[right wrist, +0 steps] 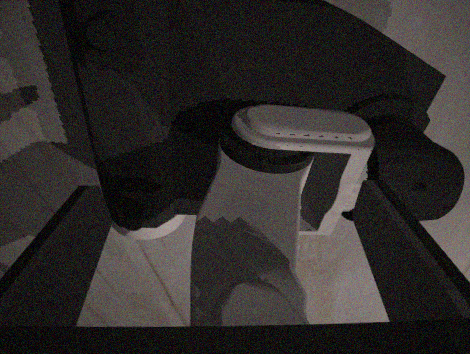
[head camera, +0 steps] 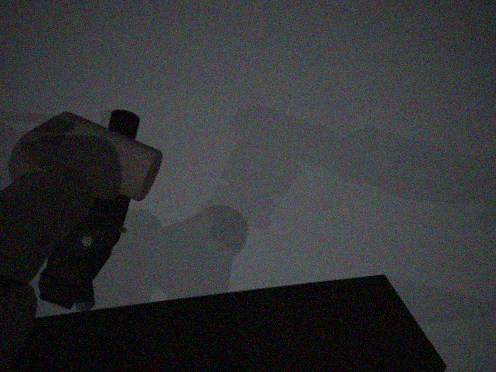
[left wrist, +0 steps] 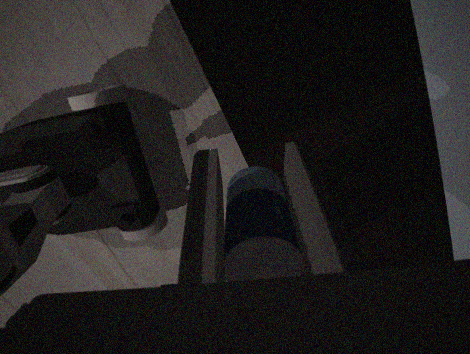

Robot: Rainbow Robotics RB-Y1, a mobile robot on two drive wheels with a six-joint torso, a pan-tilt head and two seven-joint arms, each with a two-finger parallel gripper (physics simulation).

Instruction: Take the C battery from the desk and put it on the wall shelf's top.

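Note:
The C battery has a dark blue band and a lighter end. My left gripper is shut on it. The wall shelf is a dark board at the bottom of the head view. In the left wrist view it lies beyond the fingers, and its slanting edge meets the battery's far end. The battery's height over the shelf is hard to tell. My right gripper is wide open, with nothing gripped. The desk does not show.
The wall is behind the shelf, with shadows of the arm on it. My dark base stands on the light floor. Pale parts of my own body show between the right fingers. The views are dim and grainy.

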